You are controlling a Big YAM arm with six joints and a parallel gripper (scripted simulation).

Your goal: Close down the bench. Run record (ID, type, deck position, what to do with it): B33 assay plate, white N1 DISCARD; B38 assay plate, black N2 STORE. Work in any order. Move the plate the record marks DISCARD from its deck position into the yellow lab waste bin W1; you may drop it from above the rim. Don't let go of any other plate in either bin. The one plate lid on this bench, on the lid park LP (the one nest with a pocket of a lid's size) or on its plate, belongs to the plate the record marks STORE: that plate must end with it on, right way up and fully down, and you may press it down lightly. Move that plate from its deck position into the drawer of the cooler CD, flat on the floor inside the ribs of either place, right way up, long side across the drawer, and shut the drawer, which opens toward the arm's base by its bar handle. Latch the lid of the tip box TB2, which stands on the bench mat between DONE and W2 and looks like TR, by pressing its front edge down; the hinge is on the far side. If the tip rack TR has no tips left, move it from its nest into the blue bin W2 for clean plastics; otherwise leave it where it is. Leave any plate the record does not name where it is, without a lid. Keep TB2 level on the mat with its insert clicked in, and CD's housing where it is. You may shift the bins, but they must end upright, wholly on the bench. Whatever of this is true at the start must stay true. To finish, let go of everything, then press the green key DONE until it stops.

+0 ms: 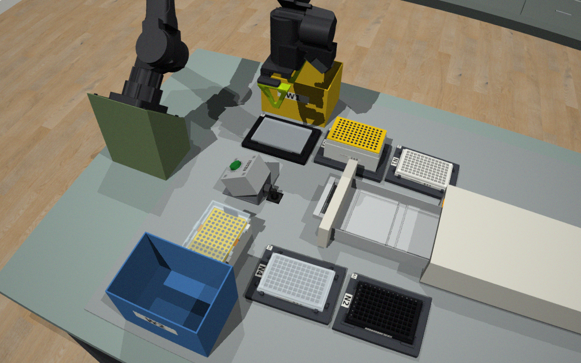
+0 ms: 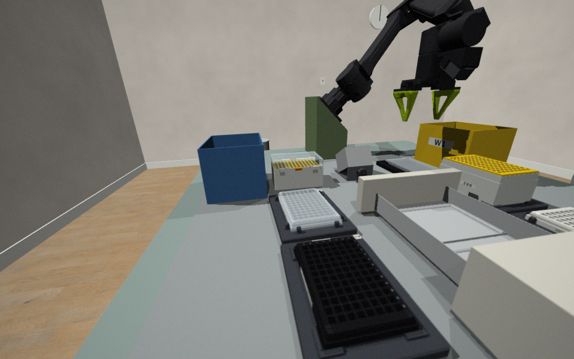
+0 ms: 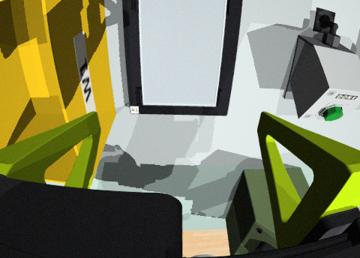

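The plate lid is 130 mm below my hand. The rest, counted from my hand: black lid park: 140 mm below; then tip rack TR: 170 mm ahead, 10 mm to the left, 100 mm below; then yellow bin W1: 10 mm behind, 150 mm to the left, 110 mm below.
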